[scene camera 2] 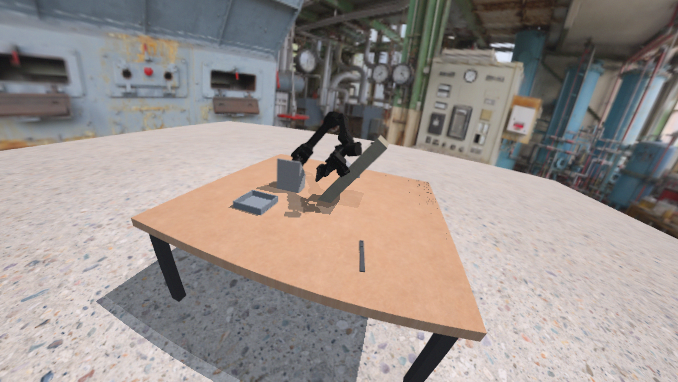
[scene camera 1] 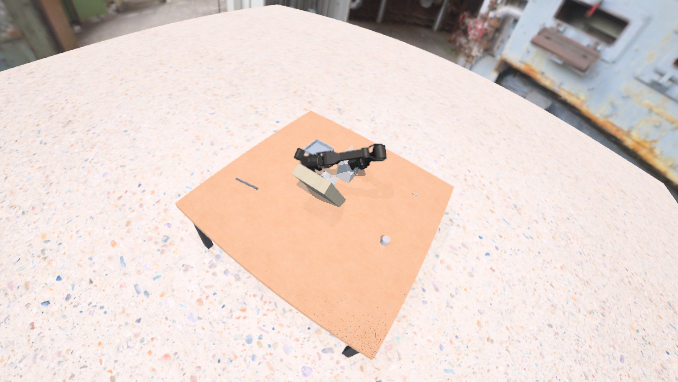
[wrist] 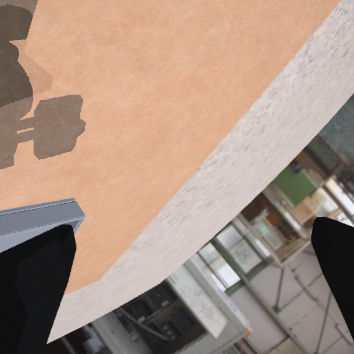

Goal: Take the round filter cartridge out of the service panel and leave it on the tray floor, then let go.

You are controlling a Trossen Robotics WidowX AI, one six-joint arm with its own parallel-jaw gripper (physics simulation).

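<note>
The service panel (scene camera 1: 312,181) (scene camera 2: 354,172) is a thick slab, pale on one side and dark grey on the other, leaning over the table. Small pale parts show beside its upper face in scene camera 1; I cannot tell whether one is the round filter cartridge. The shallow blue-grey tray (scene camera 1: 316,141) (scene camera 2: 242,206) (wrist: 37,216) lies on the table, partly behind the arm in scene camera 1 and behind a finger in the wrist view. My gripper (scene camera 1: 305,159) (scene camera 2: 326,174) (wrist: 196,235) is open and empty, above the table between panel and tray.
A grey upright block (scene camera 1: 346,175) (scene camera 2: 288,175) stands near the arm's base. A dark thin strip (scene camera 1: 246,184) (scene camera 2: 362,256) lies on the table (scene camera 1: 280,240) (scene camera 2: 300,250). A small whitish cylinder (scene camera 1: 385,240) and a tiny pale piece (scene camera 1: 414,194) lie farther right in scene camera 1.
</note>
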